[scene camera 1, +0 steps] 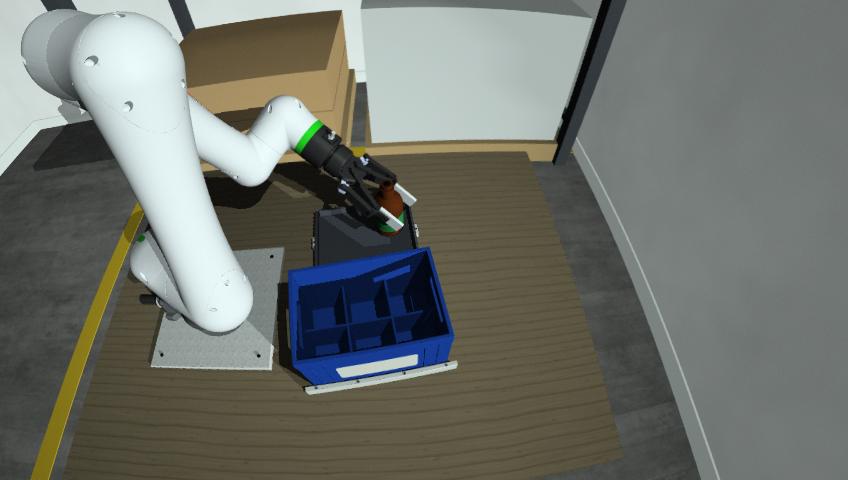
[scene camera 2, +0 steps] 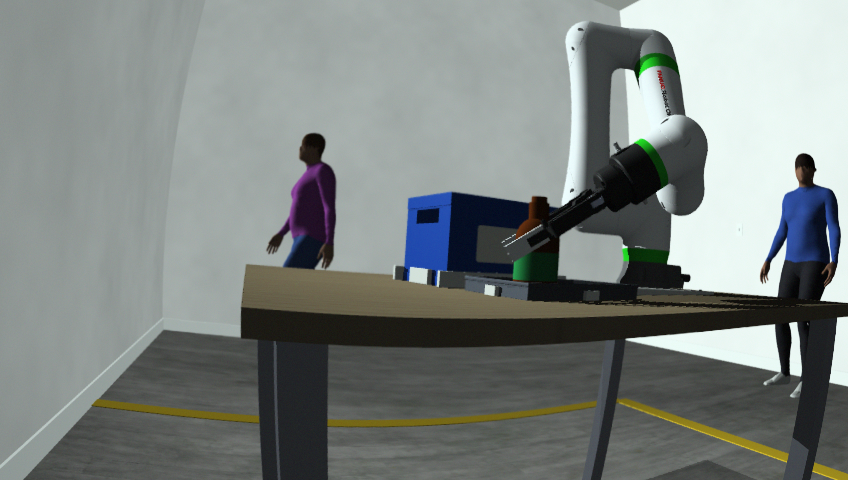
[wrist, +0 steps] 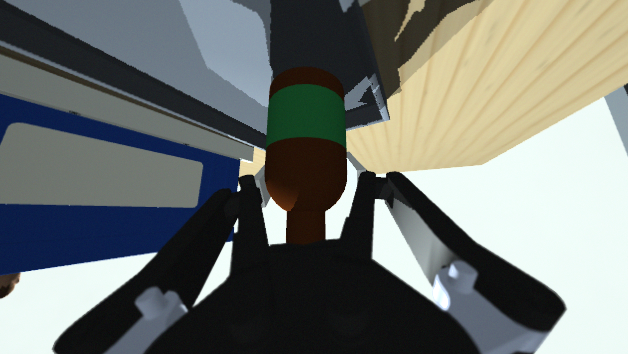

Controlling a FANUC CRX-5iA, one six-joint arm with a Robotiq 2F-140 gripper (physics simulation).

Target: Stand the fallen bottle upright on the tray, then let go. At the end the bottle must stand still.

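Frame: origin at the arm's base, x ahead, y left, z up, level; centimetres.
Seen in the pictures: gripper, fingertip midpoint: point(scene camera 1: 407, 215) point(scene camera 2: 507, 251); arm's base at its link origin: point(scene camera 2: 643, 287).
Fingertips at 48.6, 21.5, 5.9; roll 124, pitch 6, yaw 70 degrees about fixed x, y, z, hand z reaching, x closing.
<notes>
Offsets run from my fingertips to a thing's top centre, as dx, dy, dz.
The brown bottle {-4.6, +1.7, +9.1} point(scene camera 1: 389, 205) point(scene camera 2: 535, 267) point(wrist: 306, 115) with a green label stands upright, its base on the dark tray {-10.6, -2.1, -4.4} point(scene camera 1: 342, 243) point(scene camera 2: 606, 290) point(wrist: 227, 30) near the tray's back right corner. My gripper point(scene camera 1: 398, 206) point(scene camera 2: 516, 246) point(wrist: 309, 166) comes in at a downward slant. It is open, with its two fingers on either side of the bottle's upper body, above the label. Narrow gaps show between the fingers and the bottle in the wrist view. The neck points up past the fingers, and its top is hidden by the gripper body in the wrist view.
A blue crate {-7.0, -28.3, +10.6} point(scene camera 1: 432, 353) point(scene camera 2: 428, 243) point(wrist: 220, 182) with divided compartments stands directly beside the tray, with a pale rail {-5.1, -38.0, -3.9} point(scene camera 1: 380, 378) along its far side. Cardboard boxes point(scene camera 1: 267, 89) and a white cabinet point(scene camera 1: 476, 77) stand beyond the table. Two people stand beyond the table in scene camera 2.
</notes>
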